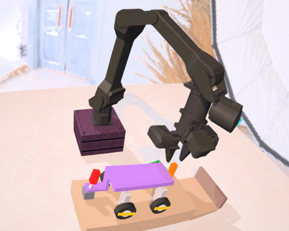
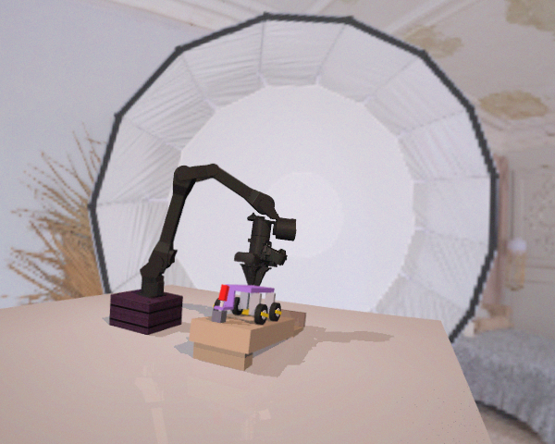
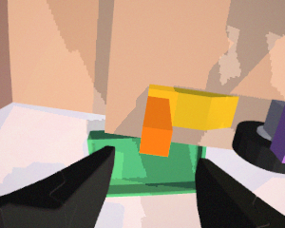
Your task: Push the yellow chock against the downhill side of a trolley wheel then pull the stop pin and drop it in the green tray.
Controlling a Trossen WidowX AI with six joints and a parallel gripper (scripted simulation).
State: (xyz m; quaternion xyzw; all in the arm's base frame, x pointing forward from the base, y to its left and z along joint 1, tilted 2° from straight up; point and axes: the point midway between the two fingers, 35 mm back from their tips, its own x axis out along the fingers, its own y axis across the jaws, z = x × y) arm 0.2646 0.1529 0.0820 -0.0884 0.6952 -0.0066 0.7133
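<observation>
The yellow chock is 10 mm ahead of my gripper tip, 20 mm to the right of it and 50 mm below it. Also, from my gripper tip: tan ramp: 60 mm ahead, 120 mm to the right, 80 mm below; purple trolley: 60 mm ahead, 120 mm to the right, 20 mm below; brown end wall: 30 mm ahead, 140 mm to the left, 100 mm below.
</observation>
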